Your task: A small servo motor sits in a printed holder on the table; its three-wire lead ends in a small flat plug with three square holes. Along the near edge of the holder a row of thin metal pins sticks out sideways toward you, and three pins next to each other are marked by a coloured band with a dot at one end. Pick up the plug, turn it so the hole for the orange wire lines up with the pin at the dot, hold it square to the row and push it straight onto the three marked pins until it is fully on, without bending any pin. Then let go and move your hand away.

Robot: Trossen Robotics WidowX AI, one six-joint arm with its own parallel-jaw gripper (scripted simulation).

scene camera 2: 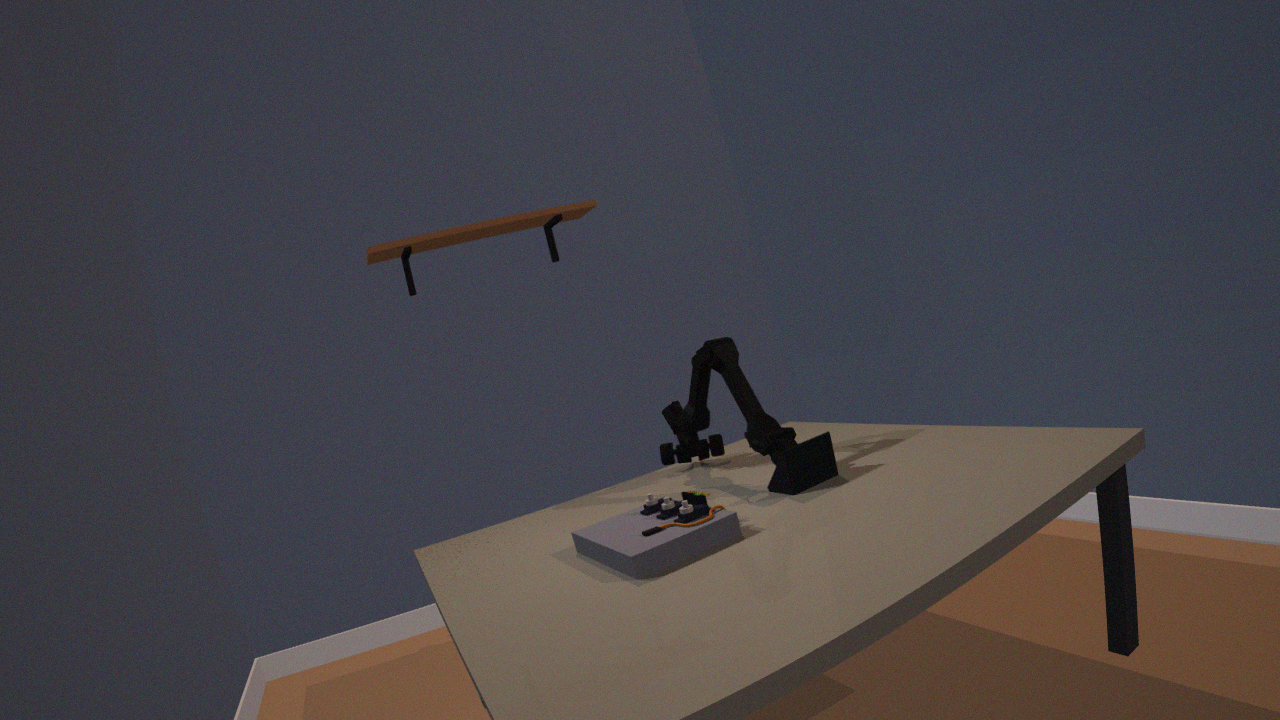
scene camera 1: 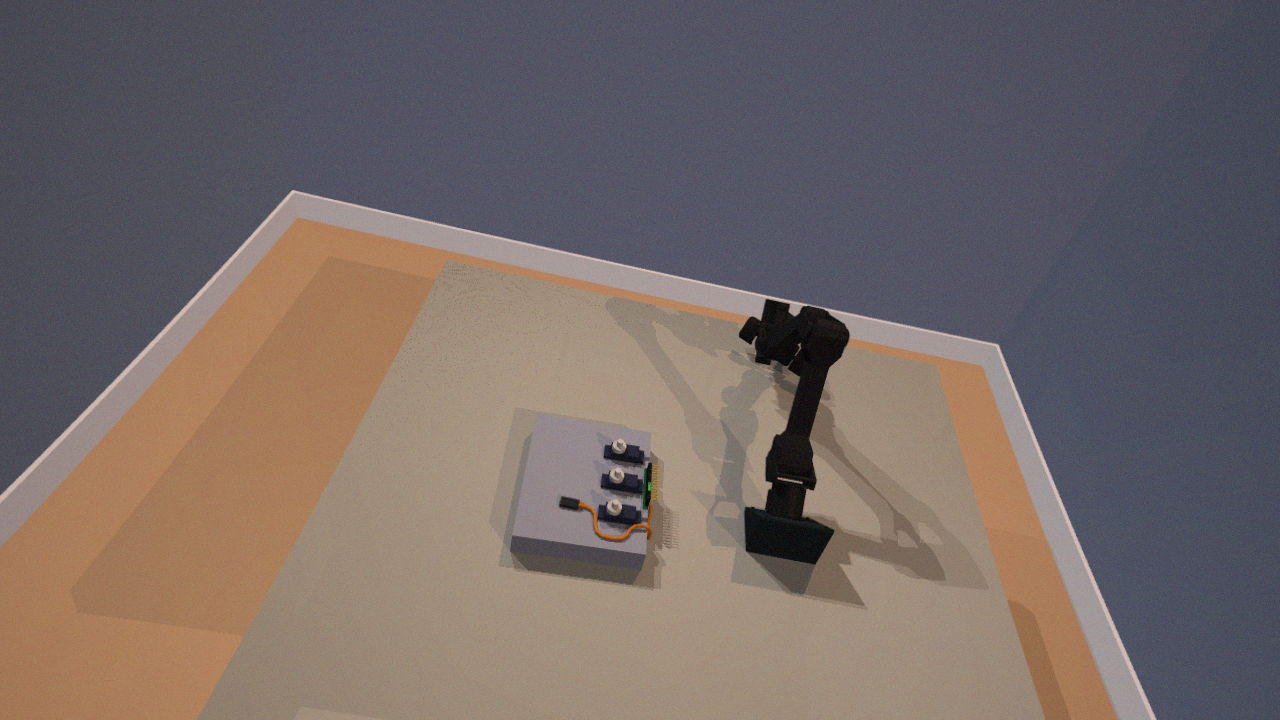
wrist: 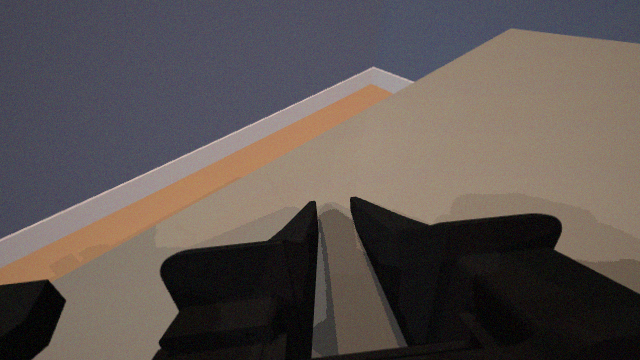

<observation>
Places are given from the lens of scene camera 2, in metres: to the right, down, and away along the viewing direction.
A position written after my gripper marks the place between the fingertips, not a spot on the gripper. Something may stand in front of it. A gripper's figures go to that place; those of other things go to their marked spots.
my gripper [scene camera 2: 695,460]: 0.17, 0.30, 2.14
grey printed holder [scene camera 2: 617,542]: -0.04, 0.36, 1.36
</observation>
